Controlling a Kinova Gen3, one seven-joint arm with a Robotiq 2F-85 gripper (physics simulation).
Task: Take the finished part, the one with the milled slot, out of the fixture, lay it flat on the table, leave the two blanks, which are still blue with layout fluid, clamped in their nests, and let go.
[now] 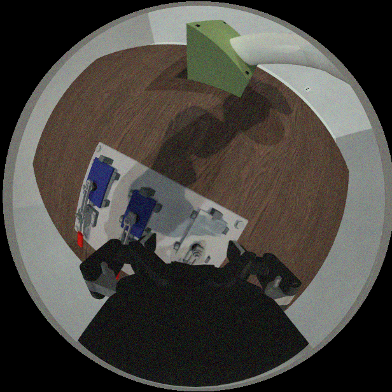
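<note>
The finished part (207, 226), bare grey metal, lies in the right-hand nest of the pale fixture plate (165, 178). Its slot is hard to make out against the plate. A metal clamp (194, 253) stands at the part's near end; whether it presses on the part I cannot tell. Two blue blanks, one at the far left (101, 182) and one in the middle nest (139, 213), sit between dark stops with clamp arms reaching over them. My gripper (191, 245) is open, its fingers wide apart, with nothing between the tips. It appears above the near side of the right-hand nest. Its body hides the plate's near edge.
A green block with a sloping face (215, 62) stands on the brown wooden table (300, 175) at the far side, beside a pale rounded arm-like shape (275, 49). Red clamp handle ends (80, 239) show at the fixture's near left. Dark shadows cross the table and plate.
</note>
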